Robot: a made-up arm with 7 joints.
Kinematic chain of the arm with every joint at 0, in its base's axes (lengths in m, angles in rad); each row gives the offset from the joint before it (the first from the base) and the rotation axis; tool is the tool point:
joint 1: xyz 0 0 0.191 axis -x
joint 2: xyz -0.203 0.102 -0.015 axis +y
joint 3: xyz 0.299 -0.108 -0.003 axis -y
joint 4: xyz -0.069 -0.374 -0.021 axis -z
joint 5: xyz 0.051 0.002 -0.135 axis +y
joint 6: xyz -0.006 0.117 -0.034 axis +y
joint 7: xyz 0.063 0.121 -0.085 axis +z
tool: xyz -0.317 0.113 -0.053
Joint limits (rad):
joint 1: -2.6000..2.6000
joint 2: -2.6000..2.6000
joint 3: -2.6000..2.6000
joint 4: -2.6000..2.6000
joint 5: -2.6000..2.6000
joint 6: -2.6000..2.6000
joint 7: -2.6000..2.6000
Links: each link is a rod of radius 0.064 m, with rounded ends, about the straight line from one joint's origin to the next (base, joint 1, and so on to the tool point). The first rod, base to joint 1, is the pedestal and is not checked.
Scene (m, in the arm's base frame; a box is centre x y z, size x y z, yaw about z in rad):
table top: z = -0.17
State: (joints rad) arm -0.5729 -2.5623 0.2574 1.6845 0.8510 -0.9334 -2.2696
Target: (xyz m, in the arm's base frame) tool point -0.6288 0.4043 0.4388
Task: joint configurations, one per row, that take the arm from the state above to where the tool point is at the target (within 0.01 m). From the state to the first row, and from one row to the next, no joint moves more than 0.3 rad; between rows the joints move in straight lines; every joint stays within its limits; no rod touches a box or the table.
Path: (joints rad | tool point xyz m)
1: -0.3098 -2.5698 0.2931 1.4620 0.9534 -0.8476 -2.0609 | -0.7714 -0.7937 0.5618
2: -0.0468 -2.5774 0.3288 1.2395 1.0558 -0.7618 -1.8522 | -0.8432 -0.4565 0.7965
3: 0.2163 -2.5849 0.3645 1.0170 1.1583 -0.6760 -1.6435 | -0.8396 -0.0672 0.8262
4: 0.4794 -2.5925 0.4002 0.7945 1.2607 -0.5903 -1.4348 | -0.7619 0.2460 0.6764
5: 0.7424 -2.6000 0.4359 0.5720 1.3631 -0.5045 -1.2260 | -0.6288 0.4043 0.4388

